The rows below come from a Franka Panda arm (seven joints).
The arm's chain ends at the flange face. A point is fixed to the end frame.
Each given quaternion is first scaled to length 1.
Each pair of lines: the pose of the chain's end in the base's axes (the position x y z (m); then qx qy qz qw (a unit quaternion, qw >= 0)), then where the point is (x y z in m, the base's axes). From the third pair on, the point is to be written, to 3 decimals.
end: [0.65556, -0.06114, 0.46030, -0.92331, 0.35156, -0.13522, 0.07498]
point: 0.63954 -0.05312 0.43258
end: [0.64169, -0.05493, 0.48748, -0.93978, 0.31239, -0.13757, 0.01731]
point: 0.62431 -0.05142 0.45964
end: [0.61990, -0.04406, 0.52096, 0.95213, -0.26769, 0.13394, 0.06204]
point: 0.601 -0.046 0.494
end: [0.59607, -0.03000, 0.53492, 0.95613, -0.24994, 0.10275, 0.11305]
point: 0.575 -0.035 0.510
